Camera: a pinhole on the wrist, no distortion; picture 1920 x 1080 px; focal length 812.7 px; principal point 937.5 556.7 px. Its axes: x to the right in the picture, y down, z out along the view. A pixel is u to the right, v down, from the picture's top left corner.
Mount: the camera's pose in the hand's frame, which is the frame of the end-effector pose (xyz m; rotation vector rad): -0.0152 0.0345 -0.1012 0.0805 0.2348 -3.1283
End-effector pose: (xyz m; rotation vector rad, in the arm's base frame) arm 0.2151 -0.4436 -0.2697 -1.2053 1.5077 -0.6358
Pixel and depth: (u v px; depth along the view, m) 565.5 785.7 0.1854
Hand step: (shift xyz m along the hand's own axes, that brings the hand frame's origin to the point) 0.0605 -0.0449 0.0785
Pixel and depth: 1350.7 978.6 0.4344
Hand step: -0.2562 -0.2532 0.2828
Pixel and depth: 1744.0 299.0 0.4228
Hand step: -0.4567 0.1041 0.3147
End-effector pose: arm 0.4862 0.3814 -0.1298 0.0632 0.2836 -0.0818
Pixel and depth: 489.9 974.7 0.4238
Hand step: 0.1979 -0.2444 0.2968
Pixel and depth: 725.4 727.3 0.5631
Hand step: 0.1038 -0.1665 0.4448
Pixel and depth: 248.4 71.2 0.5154
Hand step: 0.3928 0.2618 0.4761
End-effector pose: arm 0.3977 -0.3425 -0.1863 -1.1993 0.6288 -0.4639
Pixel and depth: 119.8 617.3 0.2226
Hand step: 0.1973 -0.0152 0.1277
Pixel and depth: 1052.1 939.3 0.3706
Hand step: -0.0850 -0.1933 0.2361
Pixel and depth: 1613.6 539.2 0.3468
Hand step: -0.3210 -0.0098 0.2275
